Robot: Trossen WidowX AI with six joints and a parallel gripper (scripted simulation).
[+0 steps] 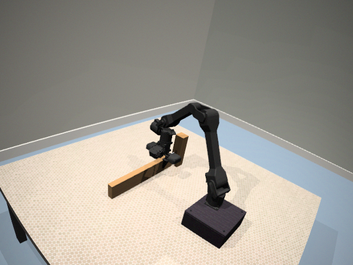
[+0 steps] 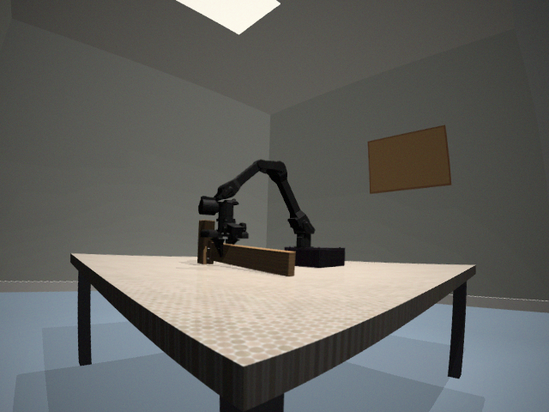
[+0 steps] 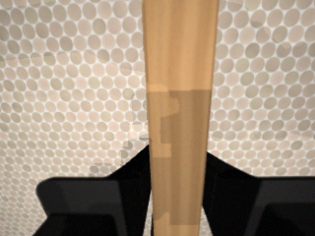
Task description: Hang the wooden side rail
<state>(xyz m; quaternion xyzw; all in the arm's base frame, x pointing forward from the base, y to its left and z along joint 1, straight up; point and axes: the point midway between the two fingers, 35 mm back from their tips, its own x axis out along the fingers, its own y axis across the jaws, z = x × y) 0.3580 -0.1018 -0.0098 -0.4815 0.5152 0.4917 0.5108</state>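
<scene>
Right now the headboard post is 140 mm to the right of my gripper tip, 40 mm above it and 10 mm behind it.
</scene>
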